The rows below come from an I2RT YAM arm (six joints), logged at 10 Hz.
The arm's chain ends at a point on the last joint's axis. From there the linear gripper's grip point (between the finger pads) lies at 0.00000 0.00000 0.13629 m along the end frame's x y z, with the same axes.
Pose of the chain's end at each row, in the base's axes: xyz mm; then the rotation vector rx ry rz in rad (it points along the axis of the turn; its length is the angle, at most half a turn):
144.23 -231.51 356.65 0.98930 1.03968 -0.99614
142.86 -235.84 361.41 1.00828 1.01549 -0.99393
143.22 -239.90 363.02 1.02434 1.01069 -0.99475
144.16 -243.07 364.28 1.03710 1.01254 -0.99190
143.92 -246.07 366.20 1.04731 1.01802 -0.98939
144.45 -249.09 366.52 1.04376 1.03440 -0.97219
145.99 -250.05 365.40 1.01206 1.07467 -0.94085
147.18 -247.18 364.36 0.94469 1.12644 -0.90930
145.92 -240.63 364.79 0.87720 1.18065 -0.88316
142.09 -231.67 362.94 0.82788 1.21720 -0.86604
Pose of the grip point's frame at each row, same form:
172.36 -361.85 384.84 0.98930 1.03968 -0.99614
168.46 -366.60 390.07 1.00828 1.01549 -0.99393
167.27 -371.16 390.71 1.02434 1.01069 -0.99475
167.55 -374.73 390.63 1.03710 1.01254 -0.99190
167.01 -378.06 391.12 1.04731 1.01802 -0.98939
169.99 -380.89 390.00 1.04376 1.03440 -0.97219
178.39 -380.58 387.44 1.01206 1.07467 -0.94085
189.55 -374.80 386.58 0.94469 1.12644 -0.90930
197.68 -364.83 386.45 0.87720 1.18065 -0.88316
200.23 -353.10 384.14 0.82788 1.21720 -0.86604

